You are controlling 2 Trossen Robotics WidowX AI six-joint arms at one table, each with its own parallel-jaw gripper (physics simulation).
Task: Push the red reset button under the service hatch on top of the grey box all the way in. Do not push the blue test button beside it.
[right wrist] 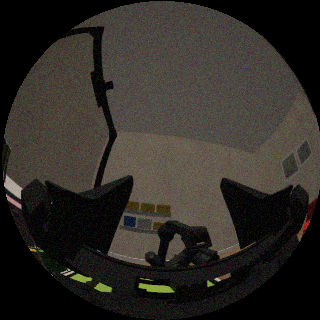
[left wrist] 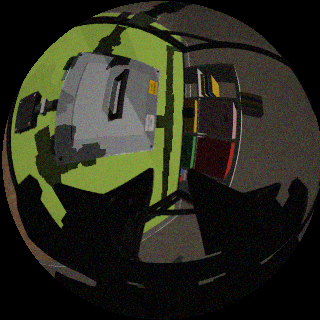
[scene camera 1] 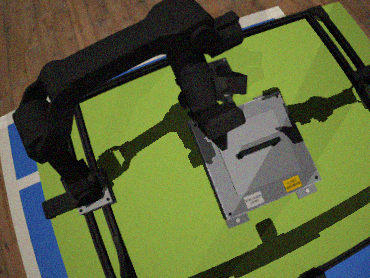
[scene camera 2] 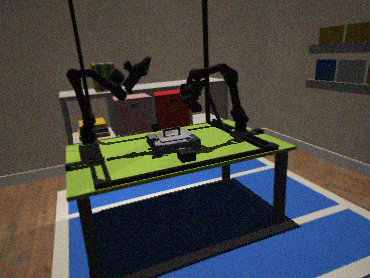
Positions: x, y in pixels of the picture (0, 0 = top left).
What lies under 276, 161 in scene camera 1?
A service hatch.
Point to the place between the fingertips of the right gripper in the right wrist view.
178, 182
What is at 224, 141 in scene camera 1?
The left gripper.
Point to a grey box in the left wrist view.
At 64, 150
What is the right gripper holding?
Nothing.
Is the right gripper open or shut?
Open.
